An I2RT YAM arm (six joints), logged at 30 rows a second.
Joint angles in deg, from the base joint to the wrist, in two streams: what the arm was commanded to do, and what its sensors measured. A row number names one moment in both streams.
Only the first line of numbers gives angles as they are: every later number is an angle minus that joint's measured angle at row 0.
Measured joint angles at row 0: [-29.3 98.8 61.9 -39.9 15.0 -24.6]
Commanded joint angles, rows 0 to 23: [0.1 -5.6 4.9 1.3 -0.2 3.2]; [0.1 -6.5 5.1 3.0 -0.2 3.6]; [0.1 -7.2 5.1 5.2 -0.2 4.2]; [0.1 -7.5 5.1 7.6 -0.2 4.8]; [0.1 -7.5 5.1 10.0 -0.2 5.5]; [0.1 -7.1 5.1 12.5 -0.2 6.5]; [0.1 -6.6 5.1 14.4 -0.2 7.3]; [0.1 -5.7 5.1 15.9 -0.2 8.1]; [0.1 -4.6 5.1 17.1 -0.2 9.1]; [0.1 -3.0 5.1 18.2 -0.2 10.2]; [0.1 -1.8 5.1 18.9 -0.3 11.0]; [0.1 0.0 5.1 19.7 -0.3 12.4]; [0.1 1.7 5.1 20.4 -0.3 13.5]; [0.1 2.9 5.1 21.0 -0.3 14.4]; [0.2 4.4 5.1 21.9 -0.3 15.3]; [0.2 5.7 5.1 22.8 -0.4 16.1]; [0.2 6.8 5.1 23.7 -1.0 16.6]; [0.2 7.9 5.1 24.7 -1.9 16.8]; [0.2 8.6 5.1 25.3 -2.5 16.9]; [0.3 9.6 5.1 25.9 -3.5 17.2]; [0.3 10.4 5.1 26.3 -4.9 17.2]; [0.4 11.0 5.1 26.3 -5.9 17.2]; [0.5 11.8 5.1 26.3 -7.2 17.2]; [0.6 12.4 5.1 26.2 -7.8 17.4]
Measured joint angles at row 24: [0.0 10.8 5.0 26.2 -3.5 15.5]
